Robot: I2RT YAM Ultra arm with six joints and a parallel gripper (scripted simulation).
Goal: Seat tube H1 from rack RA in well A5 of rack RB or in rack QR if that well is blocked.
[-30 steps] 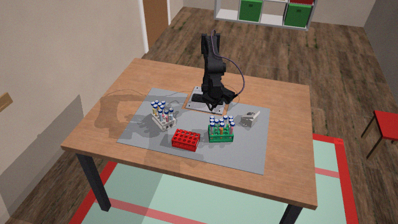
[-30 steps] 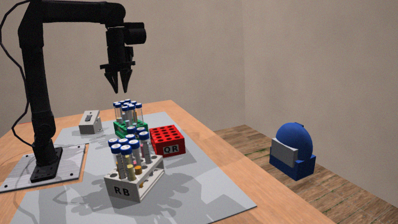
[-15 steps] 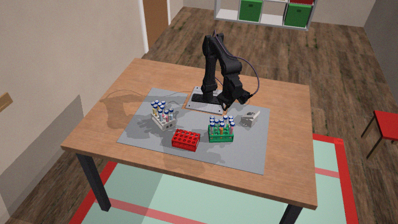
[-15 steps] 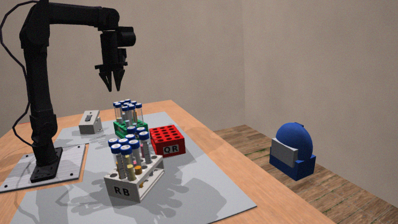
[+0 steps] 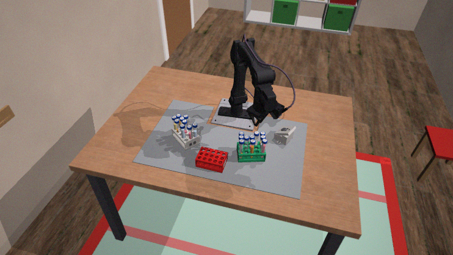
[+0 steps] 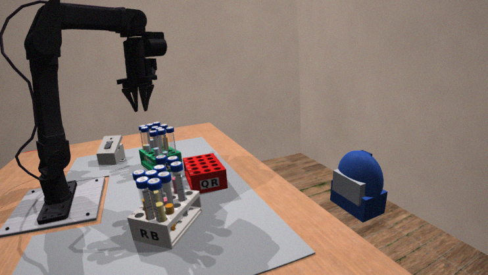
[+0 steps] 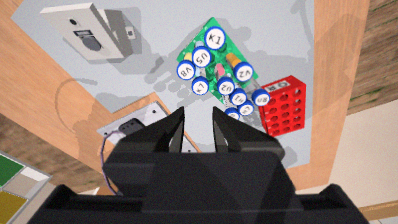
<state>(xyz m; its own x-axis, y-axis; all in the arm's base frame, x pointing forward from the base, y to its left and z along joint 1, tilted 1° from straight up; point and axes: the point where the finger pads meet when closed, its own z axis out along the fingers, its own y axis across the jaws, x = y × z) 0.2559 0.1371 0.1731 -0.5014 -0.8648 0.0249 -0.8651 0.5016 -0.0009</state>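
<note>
The clear tube is 120 mm below my hand. From my hand the other things lie so: red rack QR (190 mm to the right, 160 mm below, 120 mm ahead); grey done button box (140 mm below, 130 mm to the left, 120 mm behind); white rack RB (350 mm to the right, 160 mm below, 10 mm behind).
</note>
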